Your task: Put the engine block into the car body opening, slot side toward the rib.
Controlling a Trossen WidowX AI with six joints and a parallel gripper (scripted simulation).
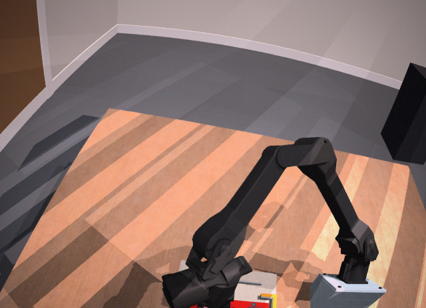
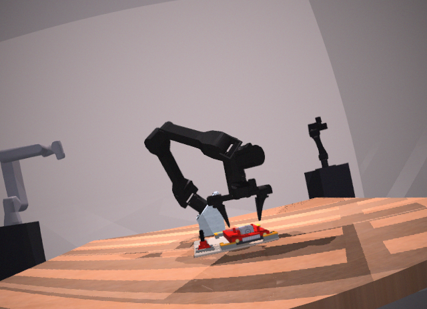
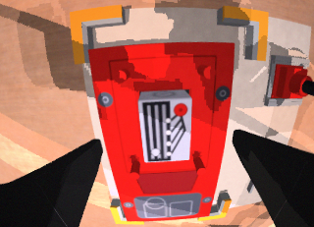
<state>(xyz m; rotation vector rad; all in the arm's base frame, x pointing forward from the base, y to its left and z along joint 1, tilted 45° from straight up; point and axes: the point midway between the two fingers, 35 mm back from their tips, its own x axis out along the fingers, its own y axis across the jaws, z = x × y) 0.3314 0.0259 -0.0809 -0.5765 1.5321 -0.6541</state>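
Right now the engine block is 2 cm below my gripper tip and 1 cm to the left of it.
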